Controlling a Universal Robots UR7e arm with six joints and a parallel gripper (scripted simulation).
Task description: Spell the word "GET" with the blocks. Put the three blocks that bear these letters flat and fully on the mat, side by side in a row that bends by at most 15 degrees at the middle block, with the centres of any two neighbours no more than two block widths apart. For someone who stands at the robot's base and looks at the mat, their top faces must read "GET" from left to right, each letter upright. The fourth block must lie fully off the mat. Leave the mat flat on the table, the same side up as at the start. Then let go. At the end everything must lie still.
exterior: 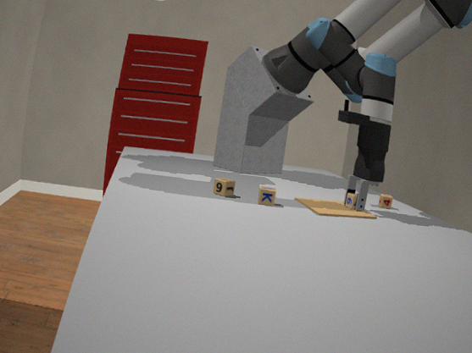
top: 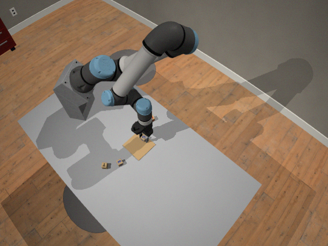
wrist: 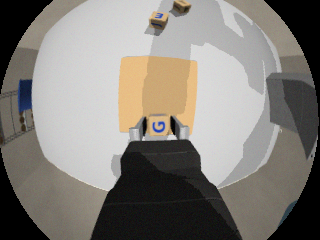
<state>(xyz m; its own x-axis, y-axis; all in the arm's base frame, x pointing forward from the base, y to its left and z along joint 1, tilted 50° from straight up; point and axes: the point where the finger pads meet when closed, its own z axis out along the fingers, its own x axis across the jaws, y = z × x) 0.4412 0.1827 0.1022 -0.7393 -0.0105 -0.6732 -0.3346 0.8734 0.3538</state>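
Right now my hand is 40 mm to the left of the tan mat, 20 mm short of it and 20 mm above it. The rest, counted from my hand: E block (190 mm to the right, 80 mm ahead, 10 mm below).
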